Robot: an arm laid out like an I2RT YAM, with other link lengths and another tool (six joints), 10 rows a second.
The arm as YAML. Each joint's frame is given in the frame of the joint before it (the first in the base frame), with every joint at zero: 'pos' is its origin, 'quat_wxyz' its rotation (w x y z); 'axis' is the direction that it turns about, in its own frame. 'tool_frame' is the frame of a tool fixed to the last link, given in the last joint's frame.
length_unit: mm
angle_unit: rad
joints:
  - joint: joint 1
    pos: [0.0, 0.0, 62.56]
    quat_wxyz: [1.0, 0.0, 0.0, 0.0]
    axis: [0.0, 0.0, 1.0]
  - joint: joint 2
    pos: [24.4, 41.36, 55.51]
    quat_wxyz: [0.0, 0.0, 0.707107, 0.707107]
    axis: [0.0, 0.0, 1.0]
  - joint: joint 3
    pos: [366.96, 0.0, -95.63]
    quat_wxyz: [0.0, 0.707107, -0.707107, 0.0]
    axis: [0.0, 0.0, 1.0]
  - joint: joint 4
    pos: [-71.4, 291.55, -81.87]
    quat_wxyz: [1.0, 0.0, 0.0, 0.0]
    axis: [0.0, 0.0, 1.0]
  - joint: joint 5
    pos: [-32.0, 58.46, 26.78]
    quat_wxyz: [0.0, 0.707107, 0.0, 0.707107]
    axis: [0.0, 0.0, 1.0]
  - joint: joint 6
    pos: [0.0, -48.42, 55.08]
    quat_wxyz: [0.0, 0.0, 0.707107, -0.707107]
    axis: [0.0, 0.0, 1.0]
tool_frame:
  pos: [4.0, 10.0, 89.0]
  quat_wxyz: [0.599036, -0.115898, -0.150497, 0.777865]
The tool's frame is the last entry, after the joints.
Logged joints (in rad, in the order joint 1, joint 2, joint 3, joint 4, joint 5, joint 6), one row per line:
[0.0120, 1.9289, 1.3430, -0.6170, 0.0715, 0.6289]
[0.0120, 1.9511, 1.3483, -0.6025, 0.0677, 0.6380]
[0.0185, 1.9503, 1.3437, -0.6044, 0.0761, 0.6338]
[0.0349, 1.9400, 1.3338, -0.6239, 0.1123, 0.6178]
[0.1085, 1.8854, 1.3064, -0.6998, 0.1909, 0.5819]
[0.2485, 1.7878, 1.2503, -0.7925, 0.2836, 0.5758]
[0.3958, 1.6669, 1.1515, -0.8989, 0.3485, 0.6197]
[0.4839, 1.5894, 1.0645, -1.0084, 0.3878, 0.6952]
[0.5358, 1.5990, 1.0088, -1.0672, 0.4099, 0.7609]
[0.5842, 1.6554, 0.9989, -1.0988, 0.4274, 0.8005]
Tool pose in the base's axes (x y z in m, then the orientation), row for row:
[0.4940, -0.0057, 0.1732, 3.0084, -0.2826, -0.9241]
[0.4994, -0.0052, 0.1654, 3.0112, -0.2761, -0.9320]
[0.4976, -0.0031, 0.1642, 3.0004, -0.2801, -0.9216]
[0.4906, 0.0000, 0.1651, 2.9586, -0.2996, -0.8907]
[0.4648, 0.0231, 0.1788, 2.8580, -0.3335, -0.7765]
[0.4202, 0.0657, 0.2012, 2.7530, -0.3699, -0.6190]
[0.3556, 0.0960, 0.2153, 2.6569, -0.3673, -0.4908]
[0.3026, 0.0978, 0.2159, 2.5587, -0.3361, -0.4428]
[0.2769, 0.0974, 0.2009, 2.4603, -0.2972, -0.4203]
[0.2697, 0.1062, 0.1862, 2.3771, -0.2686, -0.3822]
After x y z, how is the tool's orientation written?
As angles about the fixed x, y, z axes (roll, pitch, yaw), in radians.
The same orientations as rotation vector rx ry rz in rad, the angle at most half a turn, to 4 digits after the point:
[2.5693, -1.3101, 0.2815]
[2.5694, -1.3216, 0.2739]
[2.5659, -1.3059, 0.2730]
[2.5424, -1.2571, 0.2742]
[2.5129, -1.0990, 0.2790]
[2.4901, -0.8985, 0.3129]
[2.4640, -0.7387, 0.3087]
[2.4037, -0.6711, 0.2483]
[2.3322, -0.6283, 0.1748]
[2.2740, -0.5694, 0.1318]

